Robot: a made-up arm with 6 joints.
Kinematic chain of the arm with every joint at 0, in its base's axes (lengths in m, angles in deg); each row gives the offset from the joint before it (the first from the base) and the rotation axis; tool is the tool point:
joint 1: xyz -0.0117 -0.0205 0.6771 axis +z
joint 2: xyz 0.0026 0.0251 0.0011 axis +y
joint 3: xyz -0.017 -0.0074 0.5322 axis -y
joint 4: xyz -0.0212 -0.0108 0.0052 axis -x
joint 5: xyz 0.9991 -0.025 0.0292 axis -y
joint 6: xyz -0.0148 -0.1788 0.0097 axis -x
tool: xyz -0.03 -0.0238 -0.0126
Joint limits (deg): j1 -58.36..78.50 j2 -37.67..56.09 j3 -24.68..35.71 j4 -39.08..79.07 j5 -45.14..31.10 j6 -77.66..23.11
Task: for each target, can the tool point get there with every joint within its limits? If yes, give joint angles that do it. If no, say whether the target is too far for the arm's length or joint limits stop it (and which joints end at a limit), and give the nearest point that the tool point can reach.
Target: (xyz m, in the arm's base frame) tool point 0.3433 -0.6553 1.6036
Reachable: yes | joints -44.57 -14.28 6.28 10.62 -33.69 -18.79
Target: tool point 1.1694 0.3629 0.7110
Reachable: yes | joints 28.51 43.71 19.92 -8.79 -19.43 10.50
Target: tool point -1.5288 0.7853 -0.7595
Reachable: no: too far | nearest point 0.1259 0.7970 0.0891 | short by 1.860 m
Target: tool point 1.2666 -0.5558 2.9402
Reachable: no: too far | nearest point 0.6765 -0.3087 1.8940 | short by 1.226 m
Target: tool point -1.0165 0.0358 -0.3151
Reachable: no: joint limits stop it (at a limit: joint 1, joint 2, joint 3, joint 4, joint 5) | nearest point 0.0772 -0.4976 0.0403 | short by 1.268 m
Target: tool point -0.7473 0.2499 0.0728
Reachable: no: joint limits stop it (at a limit: joint 1, joint 2, joint 3, joint 4, joint 5, joint 6) | nearest point 0.2187 0.4058 0.0335 | short by 0.979 m
